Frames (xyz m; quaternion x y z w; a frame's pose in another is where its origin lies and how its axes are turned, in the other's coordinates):
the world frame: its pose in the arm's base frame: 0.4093 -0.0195 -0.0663 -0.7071 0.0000 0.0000 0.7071
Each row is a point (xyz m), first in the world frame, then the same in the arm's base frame.
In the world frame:
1: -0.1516 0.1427 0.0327
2: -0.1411 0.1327 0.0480
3: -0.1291 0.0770 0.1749
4: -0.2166 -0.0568 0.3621
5: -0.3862 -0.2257 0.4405
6: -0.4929 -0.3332 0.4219
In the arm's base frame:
1: 0.2577 0.0132 -0.2090
2: 0.2682 0.0285 -0.1990
3: 0.2802 0.1554 -0.1433
4: 0.1927 0.3426 -0.0095
5: 0.0231 0.4210 0.1594
6: -0.0836 0.4024 0.2669

